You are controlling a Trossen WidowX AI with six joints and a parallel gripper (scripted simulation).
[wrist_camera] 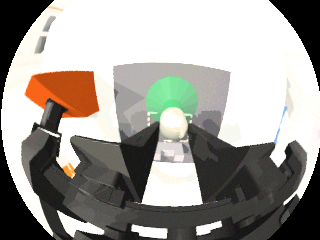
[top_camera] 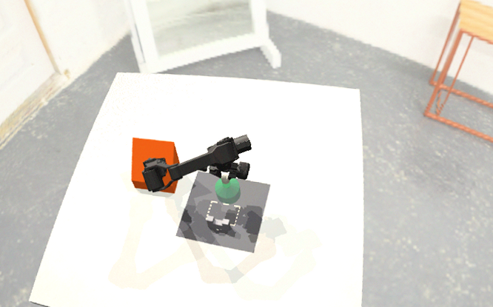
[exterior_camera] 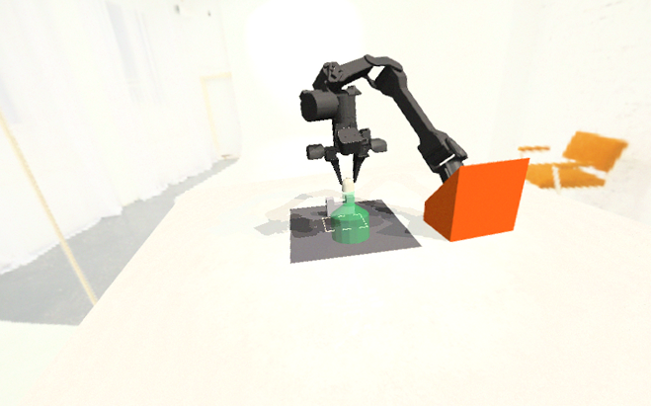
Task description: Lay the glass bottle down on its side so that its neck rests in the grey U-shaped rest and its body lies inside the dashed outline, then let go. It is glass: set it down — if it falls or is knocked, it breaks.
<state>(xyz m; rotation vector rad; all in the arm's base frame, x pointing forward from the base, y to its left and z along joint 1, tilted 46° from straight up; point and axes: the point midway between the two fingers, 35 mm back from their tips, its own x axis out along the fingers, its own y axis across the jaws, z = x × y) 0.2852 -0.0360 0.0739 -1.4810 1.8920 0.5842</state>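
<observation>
The green glass bottle lies 50 mm below my gripper tip. Round my gripper tip: dark grey mat: 10 mm behind, 60 mm to the right, 150 mm below.
</observation>
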